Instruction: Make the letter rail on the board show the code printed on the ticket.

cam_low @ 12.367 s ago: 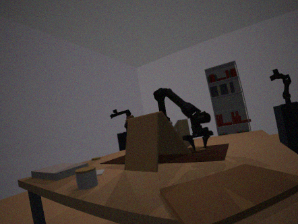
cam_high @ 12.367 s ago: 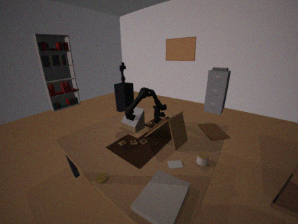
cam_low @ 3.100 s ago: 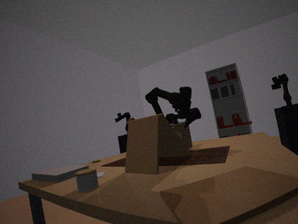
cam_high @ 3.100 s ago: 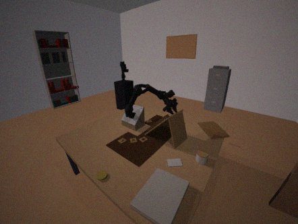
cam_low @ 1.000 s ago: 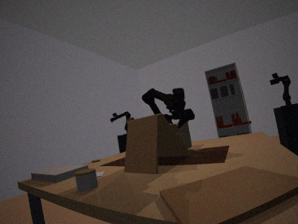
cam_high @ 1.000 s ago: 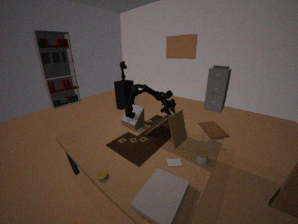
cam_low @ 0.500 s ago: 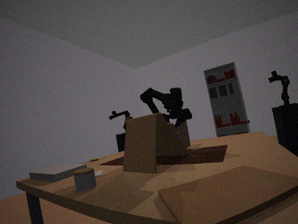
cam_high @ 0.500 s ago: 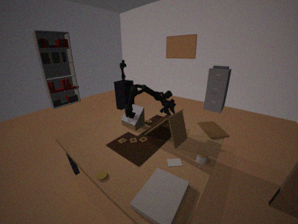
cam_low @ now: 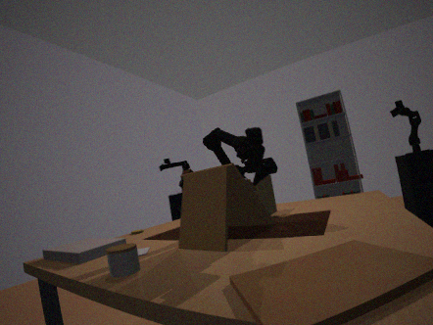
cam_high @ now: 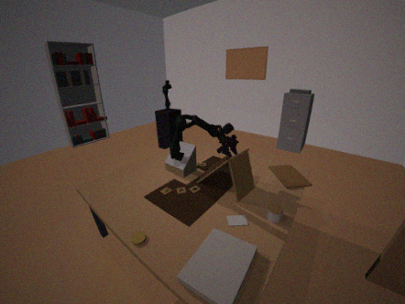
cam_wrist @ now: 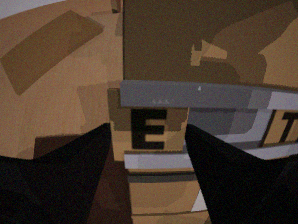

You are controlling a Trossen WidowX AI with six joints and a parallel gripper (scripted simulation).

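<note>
My gripper tip is 30 mm past the tile marked t and 140 mm to the left of it. The rest, counted from my gripper tip: tile marked e right at my gripper tip; dark mat 190 mm behind, 130 mm to the right, 170 mm below; white ticket 80 mm behind, 90 mm to the right, 70 mm below.
</note>
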